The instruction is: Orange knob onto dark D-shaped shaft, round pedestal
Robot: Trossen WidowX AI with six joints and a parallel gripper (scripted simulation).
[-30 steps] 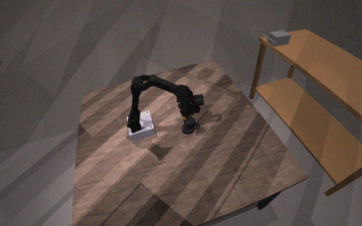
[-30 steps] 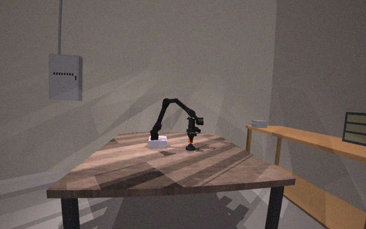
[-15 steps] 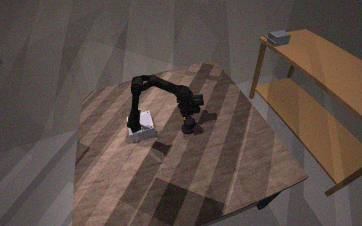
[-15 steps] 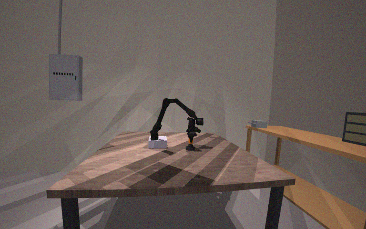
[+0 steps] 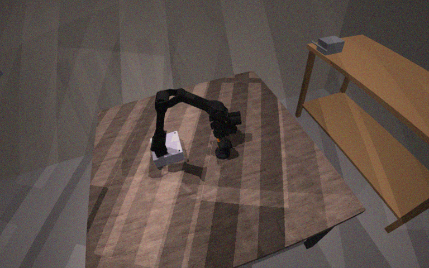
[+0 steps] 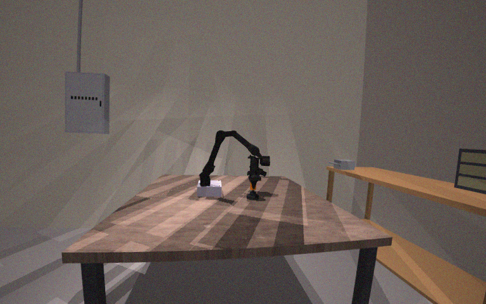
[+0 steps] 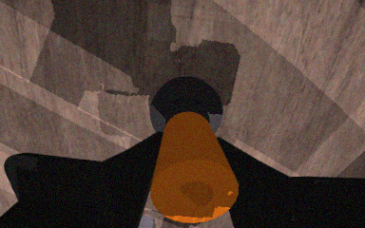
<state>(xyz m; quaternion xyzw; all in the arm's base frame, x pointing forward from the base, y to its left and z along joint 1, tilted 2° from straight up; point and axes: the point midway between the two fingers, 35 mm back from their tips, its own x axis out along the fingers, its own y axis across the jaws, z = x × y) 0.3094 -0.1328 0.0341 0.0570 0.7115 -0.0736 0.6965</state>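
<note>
The orange knob lies 2 cm above my gripper tip. From my gripper tip the other things lie so: round pedestal: 4 cm below.
</note>
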